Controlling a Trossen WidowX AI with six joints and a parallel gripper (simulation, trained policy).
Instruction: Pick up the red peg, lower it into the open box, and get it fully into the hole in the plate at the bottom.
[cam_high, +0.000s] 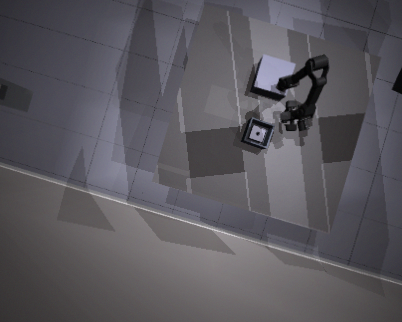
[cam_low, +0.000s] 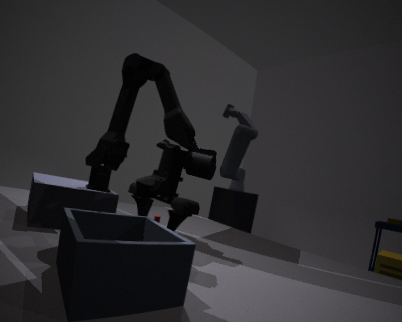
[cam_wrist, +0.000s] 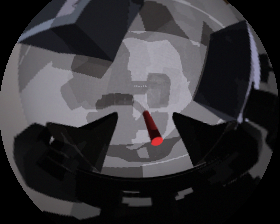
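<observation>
Right now the red peg is 10 mm to the left of my gripper tip and 10 mm behind it. Round my gripper tip: plate 180 mm ahead, 120 mm to the right; then dark box 180 mm ahead, 120 mm to the right, 20 mm below.
</observation>
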